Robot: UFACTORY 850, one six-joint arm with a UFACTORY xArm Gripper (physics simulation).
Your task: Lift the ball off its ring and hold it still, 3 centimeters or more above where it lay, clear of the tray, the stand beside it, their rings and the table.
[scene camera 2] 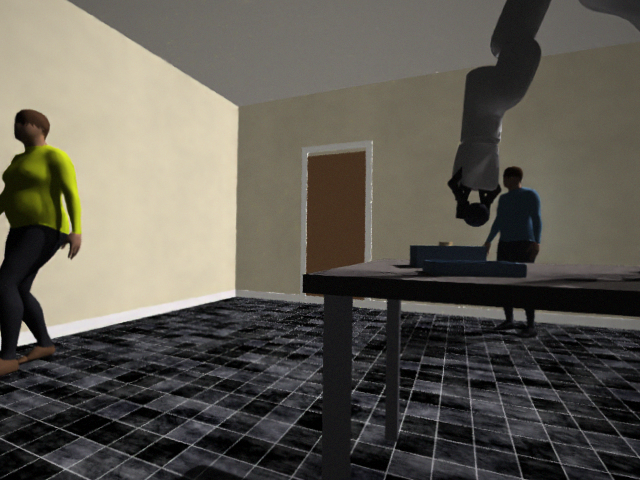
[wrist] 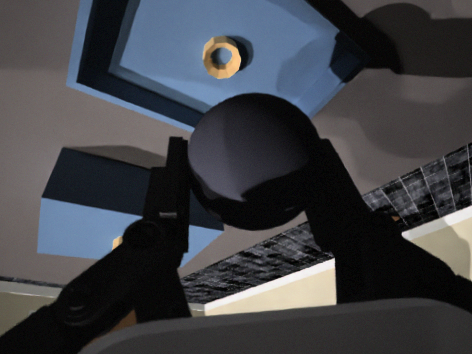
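Note:
A dark ball (scene camera 2: 476, 214) (wrist: 252, 160) is between the two fingers of my gripper (scene camera 2: 471, 210) (wrist: 247, 161), which is shut on it. The ball hangs in the air well above the blue tray (scene camera 2: 474, 268) (wrist: 165, 111), with a wide gap under it in the scene view. The tray's tan ring (wrist: 208, 57) lies bare on the tray floor in the wrist view. The blue stand (scene camera 2: 448, 254) (wrist: 70, 225) is beside the tray, and its tan ring (scene camera 2: 445, 243) (wrist: 117, 243) is on top, partly hidden by a finger in the wrist view. The ball touches none of them.
The tray and the stand are on the table (scene camera 2: 372, 269) (wrist: 35, 110), near its edge. A person in blue (scene camera 2: 519, 214) stands behind the table. A person in yellow (scene camera 2: 43, 186) is at the far left, away from the table. A brown door (scene camera 2: 336, 211) is in the back wall.

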